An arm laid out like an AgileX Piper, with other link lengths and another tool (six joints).
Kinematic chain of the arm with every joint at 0, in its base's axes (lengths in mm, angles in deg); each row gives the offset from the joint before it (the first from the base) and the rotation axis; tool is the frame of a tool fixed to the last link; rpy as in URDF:
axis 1: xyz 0 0 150.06 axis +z
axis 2: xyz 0 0 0 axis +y
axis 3: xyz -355.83 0 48.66 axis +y
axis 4: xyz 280.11 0 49.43 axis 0.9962 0 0.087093
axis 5: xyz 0 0 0 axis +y
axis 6: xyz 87.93 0 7.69 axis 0.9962 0 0.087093
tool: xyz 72.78 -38 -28.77 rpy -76.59 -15.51 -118.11
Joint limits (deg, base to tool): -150..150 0..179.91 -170..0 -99.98..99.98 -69.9..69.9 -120..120
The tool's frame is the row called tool.
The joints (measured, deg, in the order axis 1, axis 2, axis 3, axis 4, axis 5, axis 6), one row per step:
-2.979 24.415 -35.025 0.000 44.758 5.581
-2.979 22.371 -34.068 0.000 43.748 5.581
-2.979 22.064 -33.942 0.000 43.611 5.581
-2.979 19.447 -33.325 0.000 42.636 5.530
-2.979 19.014 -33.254 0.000 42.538 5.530
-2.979 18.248 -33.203 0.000 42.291 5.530
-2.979 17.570 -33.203 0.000 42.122 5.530
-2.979 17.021 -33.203 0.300 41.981 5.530
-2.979 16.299 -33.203 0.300 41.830 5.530
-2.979 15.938 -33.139 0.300 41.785 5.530
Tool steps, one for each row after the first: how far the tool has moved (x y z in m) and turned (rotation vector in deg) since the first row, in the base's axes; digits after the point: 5 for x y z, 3 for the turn. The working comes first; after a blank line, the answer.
Tool pose at each row, in the base's axes (x y z in m, rotation vector in deg; the steps are taken from these numbers as rounded here):
0.07987 -0.03862 0.33087 -91.112 97.487 -88.448
0.07527 -0.03838 0.32938 -89.000 96.324 -89.680
0.07456 -0.03834 0.32924 -88.680 96.147 -89.863
0.06820 -0.03805 0.33058 -85.718 94.424 -91.572
0.06703 -0.03799 0.33085 -85.254 94.162 -91.824
0.06504 -0.03788 0.33197 -84.284 93.613 -92.344
0.06316 -0.03778 0.33314 -83.429 93.127 -92.796
0.06174 -0.03700 0.33392 -82.642 92.780 -92.817
0.05965 -0.03690 0.33507 -81.763 92.274 -93.271
0.05861 -0.03684 0.33512 -81.418 92.075 -93.447

-0.00460 0.00024 -0.00149 -0.109 -2.094 0.000
-0.00531 0.00028 -0.00163 -0.125 -2.411 0.000
-0.01167 0.00057 -0.00029 -0.325 -5.381 0.023
-0.01284 0.00063 -0.00002 -0.350 -5.840 0.023
-0.01483 0.00074 0.00110 -0.400 -6.800 0.022
-0.01671 0.00084 0.00227 -0.444 -7.646 0.022
-0.01813 0.00162 0.00305 -0.193 -8.350 0.110
-0.02022 0.00172 0.00420 -0.240 -9.222 0.110
-0.02126 0.00178 0.00425 -0.257 -9.564 0.111

